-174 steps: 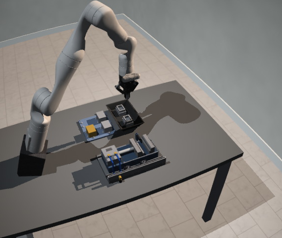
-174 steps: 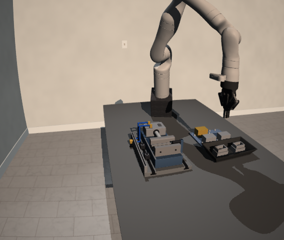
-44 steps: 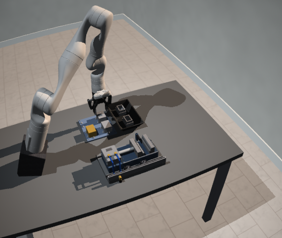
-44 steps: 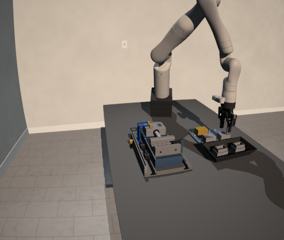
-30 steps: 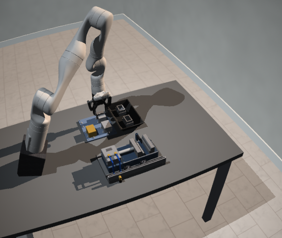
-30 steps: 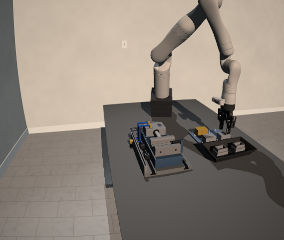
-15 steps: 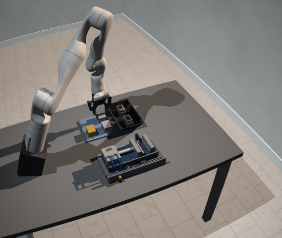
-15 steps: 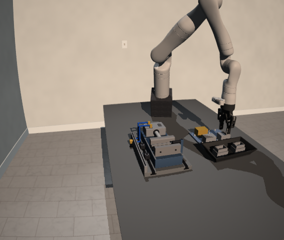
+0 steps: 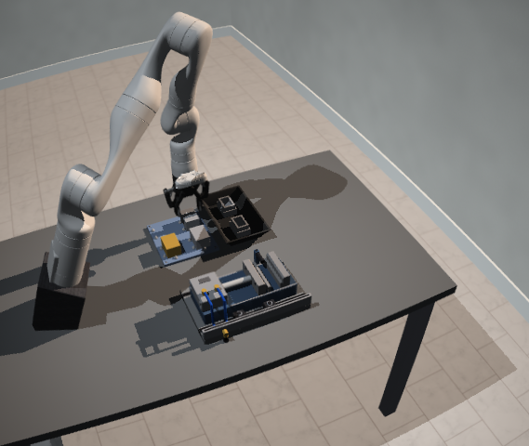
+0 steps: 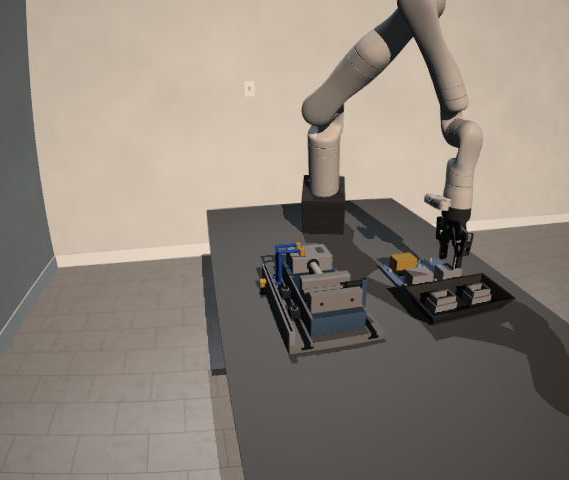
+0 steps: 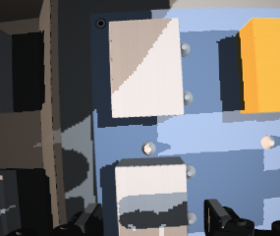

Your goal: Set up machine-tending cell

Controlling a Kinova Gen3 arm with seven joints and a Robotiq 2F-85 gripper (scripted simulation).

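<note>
My gripper is now 9 cm to the left of the brass blank, 9 cm past it and 4 cm above it.
</note>
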